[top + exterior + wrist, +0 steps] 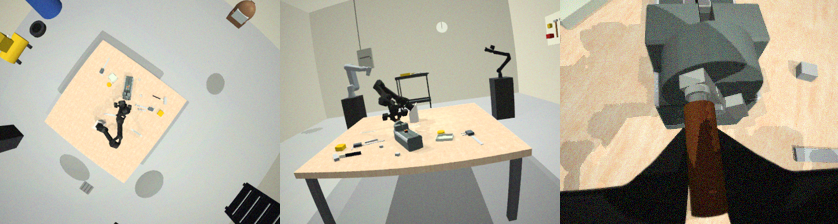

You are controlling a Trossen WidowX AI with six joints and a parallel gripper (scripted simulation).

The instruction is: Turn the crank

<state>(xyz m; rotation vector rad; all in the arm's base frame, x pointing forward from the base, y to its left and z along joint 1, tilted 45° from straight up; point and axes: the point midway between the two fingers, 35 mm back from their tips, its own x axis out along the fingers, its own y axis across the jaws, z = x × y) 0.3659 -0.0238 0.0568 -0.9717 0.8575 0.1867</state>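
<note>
My gripper tip is 1 cm below the crank. Also, from my gripper tip: red pointer (15 cm ahead, 8 cm to the left, 1 cm below); brown crank handle (3 cm above, 1 cm to the right, 1 cm behind); yellow disc (28 cm to the left, 8 cm below, 4 cm ahead).
</note>
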